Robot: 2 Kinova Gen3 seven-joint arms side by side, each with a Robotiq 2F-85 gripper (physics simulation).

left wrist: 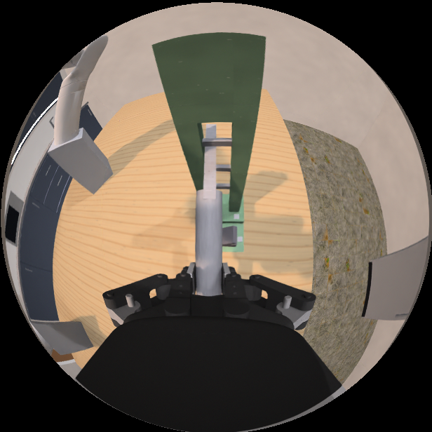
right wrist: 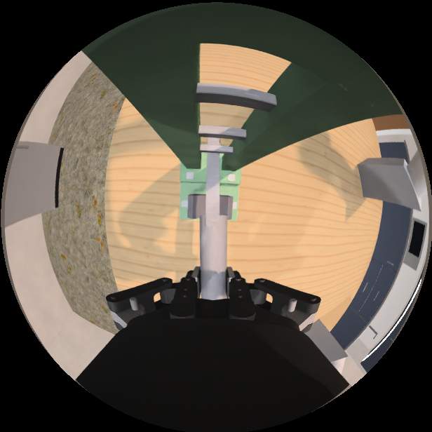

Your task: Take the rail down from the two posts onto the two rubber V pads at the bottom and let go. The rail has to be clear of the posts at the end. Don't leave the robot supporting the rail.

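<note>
The rail (left wrist: 208, 235) (right wrist: 213, 250) is a pale grey bar with a thicker round part near each gripper. My left gripper (left wrist: 208, 270) is shut on one end of the rail. My right gripper (right wrist: 213, 274) is shut on the other end. The rail runs away from each gripper toward dark green uprights (left wrist: 245, 140) (right wrist: 155, 100), with grey crossbars (left wrist: 220, 142) (right wrist: 237, 95) between them. A dark grey V pad (left wrist: 230, 236) (right wrist: 197, 206) sits on a light green base (left wrist: 235, 248) (right wrist: 190, 187). The rail passes over the pad in the right wrist view; contact is unclear. The second pad cannot be made out.
The wooden table (left wrist: 125, 210) (right wrist: 310, 200) lies below. A mottled grey-green surface (left wrist: 340, 240) (right wrist: 75, 190) runs along one side. Grey blocks (left wrist: 82, 160) (right wrist: 387, 180) and a grey panel (left wrist: 400, 282) (right wrist: 32, 182) stand toward the edges of the views. Dark blue cabinets (left wrist: 37, 250) (right wrist: 380, 265) are beyond the table.
</note>
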